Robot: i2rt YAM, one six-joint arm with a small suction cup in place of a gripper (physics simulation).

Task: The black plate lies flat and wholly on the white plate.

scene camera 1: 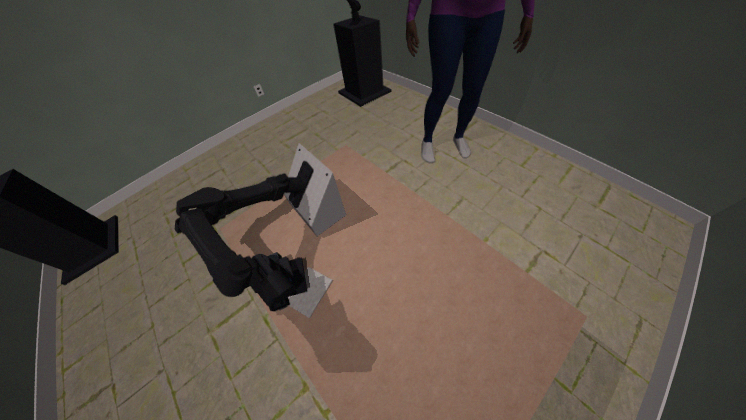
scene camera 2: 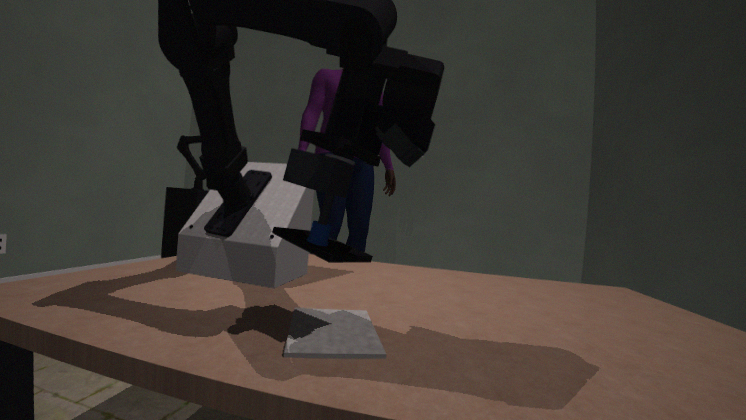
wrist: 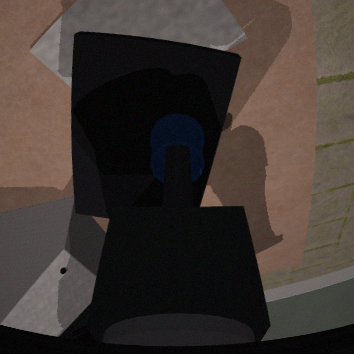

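Seen in the pictures: hand at its tool point: (scene camera 2: 315, 250) (wrist: 177, 129); arm's base at its link origin: (scene camera 1: 301, 185) (scene camera 2: 240, 201).
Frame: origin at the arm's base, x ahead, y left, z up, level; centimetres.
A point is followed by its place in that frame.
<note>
The white plate (scene camera 1: 313, 303) {x 38.8, y -21.9, z -16.2 cm} (scene camera 2: 349, 340) {x 37.1, y -24.1, z -16.2 cm} (wrist: 150, 17) {x 35.0, y -22.9, z -16.2 cm} lies flat on the table, partly under the arm's shadow. My suction gripper (scene camera 2: 318, 233) (wrist: 177, 137), with its blue cup, holds the black plate (scene camera 2: 345, 253) {x 35.7, y -24.5, z -5.0 cm} (wrist: 110, 60) {x 36.3, y -21.6, z -5.2 cm} by its upper face. In the scene camera 2 view the black plate hangs well above the table, slightly tilted and apart from the white plate. In the wrist view it overlaps the near part of the white plate. In the scene camera 1 view the arm hides part of the white plate, and the cup cannot be made out.
The arm's base sits on a grey sloped block (scene camera 1: 330, 206) {x 14.2, y 4.5, z -4.8 cm} (scene camera 2: 229, 263) {x 3.8, y -6.9, z -13.2 cm} (wrist: 35, 295) {x 13.0, y -1.7, z -2.9 cm} on the brown table top (scene camera 1: 443, 292) {x 65.9, y 17.6, z -16.8 cm} (scene camera 2: 495, 313) {x 58.0, y 0.4, z -16.8 cm}. A person (scene camera 1: 464, 57) (scene camera 2: 360, 203) stands beyond the table. Dark pedestals (scene camera 1: 360, 60) stand on the floor around it.
</note>
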